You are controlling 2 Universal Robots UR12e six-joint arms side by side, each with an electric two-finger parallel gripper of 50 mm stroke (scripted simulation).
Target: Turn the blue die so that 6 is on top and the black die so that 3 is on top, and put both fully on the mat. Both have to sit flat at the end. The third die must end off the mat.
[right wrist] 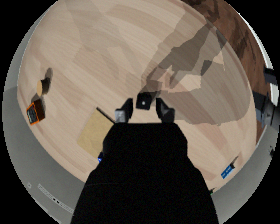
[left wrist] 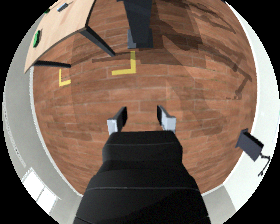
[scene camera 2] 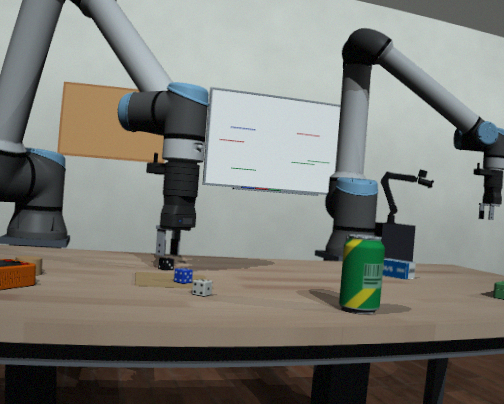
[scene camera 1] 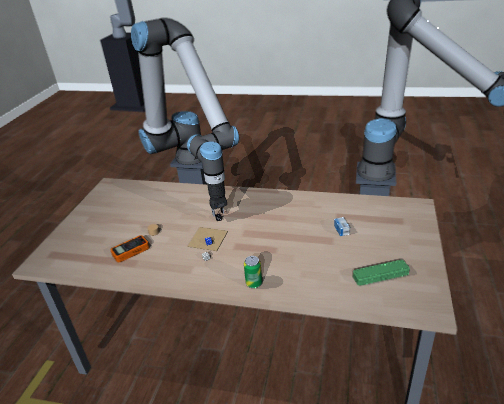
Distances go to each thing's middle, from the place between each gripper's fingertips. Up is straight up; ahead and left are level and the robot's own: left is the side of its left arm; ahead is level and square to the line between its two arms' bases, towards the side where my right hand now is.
I see the tan mat (scene camera 2: pixel 147 279) 15 cm ahead of my right hand (scene camera 2: pixel 167 255) and 5 cm below it.
